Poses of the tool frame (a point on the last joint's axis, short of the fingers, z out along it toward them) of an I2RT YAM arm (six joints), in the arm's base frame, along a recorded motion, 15 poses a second.
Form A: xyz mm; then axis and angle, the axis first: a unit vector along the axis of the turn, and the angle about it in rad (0 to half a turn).
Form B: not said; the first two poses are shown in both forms.
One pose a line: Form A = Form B
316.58 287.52 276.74 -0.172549 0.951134 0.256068 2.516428 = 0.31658 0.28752 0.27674 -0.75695 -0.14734 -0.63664 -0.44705 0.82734 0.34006
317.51 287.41 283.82 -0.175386 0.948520 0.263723 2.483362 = 0.31751 0.28741 0.28382 -0.73598 -0.13663 -0.66307 -0.45928 0.82034 0.34074
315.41 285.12 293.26 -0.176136 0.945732 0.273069 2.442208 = 0.31541 0.28512 0.29326 -0.71047 -0.11826 -0.69372 -0.46984 0.81361 0.34249
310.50 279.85 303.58 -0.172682 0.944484 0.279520 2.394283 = 0.31050 0.27985 0.30358 -0.68183 -0.09275 -0.72561 -0.47271 0.81287 0.34029
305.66 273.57 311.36 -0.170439 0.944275 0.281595 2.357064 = 0.30566 0.27357 0.31136 -0.65811 -0.07590 -0.74908 -0.47379 0.81498 0.33367
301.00 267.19 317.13 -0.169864 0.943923 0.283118 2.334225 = 0.30100 0.26719 0.31713 -0.64260 -0.06665 -0.76330 -0.47574 0.81562 0.32929
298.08 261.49 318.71 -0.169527 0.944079 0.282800 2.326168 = 0.29808 0.26149 0.31871 -0.63712 -0.06389 -0.76811 -0.47565 0.81675 0.32660
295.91 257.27 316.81 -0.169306 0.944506 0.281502 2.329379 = 0.29591 0.25727 0.31681 -0.63951 -0.06559 -0.76598 -0.47423 0.81786 0.32589
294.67 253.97 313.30 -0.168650 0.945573 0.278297 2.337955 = 0.29467 0.25397 0.31330 -0.64591 -0.06982 -0.76022 -0.47050 0.82061 0.32439
